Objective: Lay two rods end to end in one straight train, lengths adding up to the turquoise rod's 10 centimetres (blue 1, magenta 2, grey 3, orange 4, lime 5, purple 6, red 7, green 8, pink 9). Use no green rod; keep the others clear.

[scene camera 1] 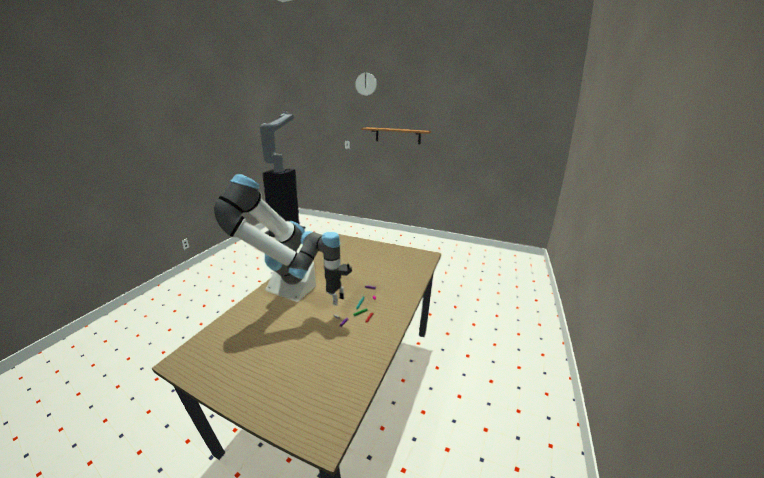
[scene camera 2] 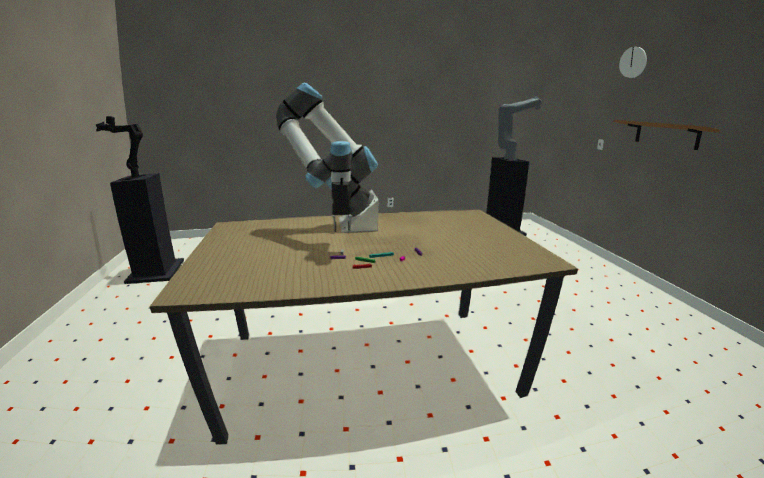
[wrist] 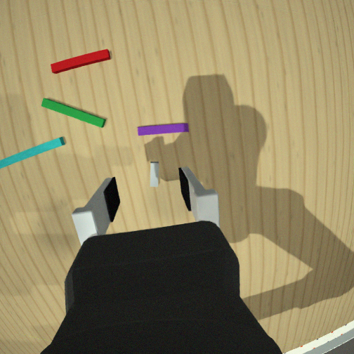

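Seen in the pictures: gripper, fingertip midpoint: (scene camera 1: 338, 301) (scene camera 2: 342, 231); arm's base, origin of the base link: (scene camera 2: 362, 205).
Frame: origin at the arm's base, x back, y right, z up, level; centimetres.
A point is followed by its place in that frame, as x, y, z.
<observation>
My gripper (scene camera 1: 338, 298) @[-35.3, 15.9, -0.2] (scene camera 2: 340, 226) @[-35.3, 15.9, -0.2] (wrist: 148, 185) is open and empty, above the table. In the wrist view the grey rod (scene camera 1: 336, 316) @[-33.7, 16.2, -9.5] (scene camera 2: 341, 251) @[-34.4, 16.3, -9.3] (wrist: 154, 174) lies below, between the finger lines and slightly ahead of them. The red rod (scene camera 1: 369, 317) @[-49.4, 11.4, -9.3] (scene camera 2: 362, 266) @[-49.6, 10.8, -9.7] (wrist: 80, 61) lies flat, apart from the other rods. The turquoise rod (scene camera 1: 360, 302) @[-40.6, 1.1, -9.5] (scene camera 2: 381, 254) @[-40.9, 1.2, -9.4] (wrist: 32, 152) is cut off by the wrist view's left edge. No two rods lie end to end.
One purple rod (scene camera 1: 343, 322) @[-38.9, 19.1, -9.5] (scene camera 2: 338, 257) @[-39.3, 18.3, -9.7] (wrist: 163, 129) lies near the grey rod. The green rod (scene camera 1: 360, 312) @[-43.6, 8.7, -9.8] (scene camera 2: 365, 259) @[-44.0, 8.4, -9.5] (wrist: 73, 112) lies between red and turquoise. A magenta rod (scene camera 1: 374, 297) @[-46.1, -5.8, -9.5] (scene camera 2: 402, 258) @[-46.3, -5.9, -9.6] and another purple rod (scene camera 1: 370, 287) @[-40.6, -14.5, -9.8] (scene camera 2: 418, 251) @[-41.0, -14.7, -9.6] lie beyond turquoise.
</observation>
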